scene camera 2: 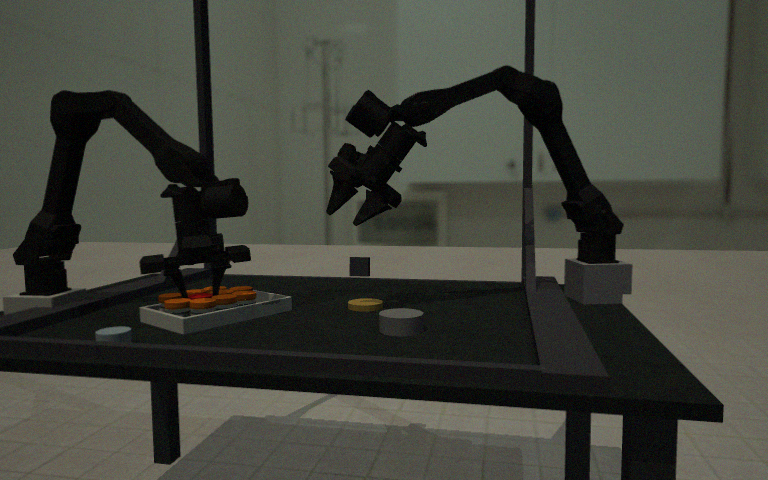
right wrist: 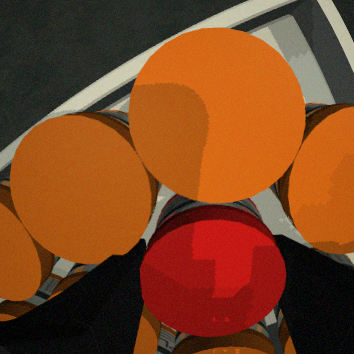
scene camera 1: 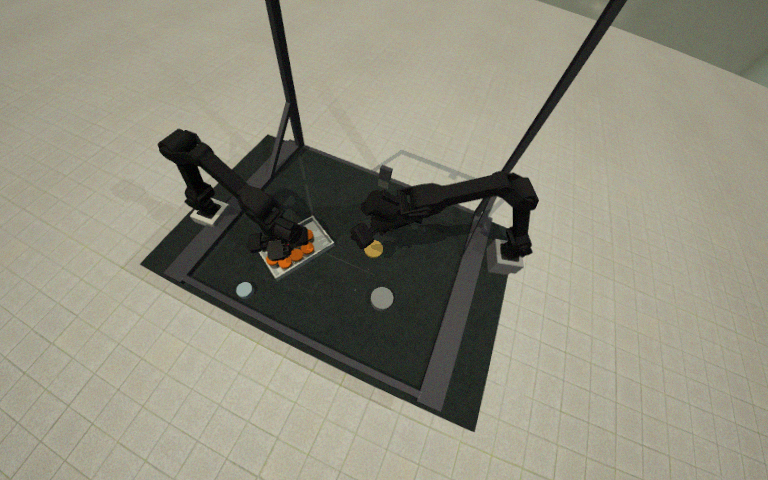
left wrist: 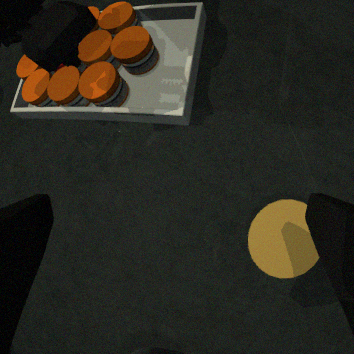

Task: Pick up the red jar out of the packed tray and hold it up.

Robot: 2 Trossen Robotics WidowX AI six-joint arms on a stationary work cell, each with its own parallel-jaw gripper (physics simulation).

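Where they show: left gripper, between the fingertips: (scene camera 2: 341, 219) (left wrist: 181, 207); right gripper, between the fingertips: (right wrist: 208, 249) (left wrist: 66, 60); left arm's base, origin of its link: (scene camera 2: 597, 261) (scene camera 1: 509, 252); right arm's base, origin of its link: (scene camera 2: 46, 292) (scene camera 1: 209, 210).
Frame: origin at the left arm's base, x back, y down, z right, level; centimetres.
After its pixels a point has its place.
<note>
The red jar (scene camera 2: 199, 295) @[y 3.4, x -79.6, z -11.3 cm] (right wrist: 215, 280) @[y 3.4, x -79.4, z -11.6 cm] stands among orange-lidded jars in the white tray (scene camera 1: 305, 261) @[y 6.3, x -71.9, z -13.5 cm] (scene camera 2: 237, 315) @[y 6.7, x -72.4, z -14.0 cm] (left wrist: 195, 65) @[y 6.9, x -68.3, z -0.3 cm]. Its lid is level with theirs in the scene camera 2 view. My right gripper (scene camera 2: 200, 290) @[y 5.3, x -79.3, z -11.5 cm] (right wrist: 208, 249) @[y 5.3, x -79.3, z -11.5 cm] points down over the tray and is shut on the red jar, one finger against each side of the lid. In the scene camera 1 view, the right arm hides the red jar. My left gripper (scene camera 2: 342, 219) @[y -9.9, x -53.5, z -7.3 cm] (left wrist: 181, 207) @[y -9.9, x -53.5, z -7.3 cm] is open and empty, high above the table to the right of the tray.
Several orange-lidded jars (left wrist: 99, 82) @[y 3.5, x -71.3, z -9.3 cm] (right wrist: 217, 115) @[y 3.5, x -77.9, z -15.9 cm] crowd around the red one. A yellow disc (scene camera 1: 373, 249) @[y 6.9, x -49.1, z -4.1 cm] (scene camera 2: 365, 305) @[y 7.0, x -49.2, z -6.7 cm] (left wrist: 280, 240) @[y 6.9, x -49.3, z -4.2 cm] lies right of the tray. A grey cylinder (scene camera 1: 381, 298) @[y 5.1, x -43.8, z -22.6 cm] (scene camera 2: 400, 322) @[y 5.8, x -44.0, z -26.0 cm] stands nearer the front. A pale blue disc (scene camera 1: 244, 289) @[y 5.7, x -88.4, z -27.1 cm] (scene camera 2: 113, 333) @[y 5.7, x -87.9, z -28.9 cm] lies at front left.
</note>
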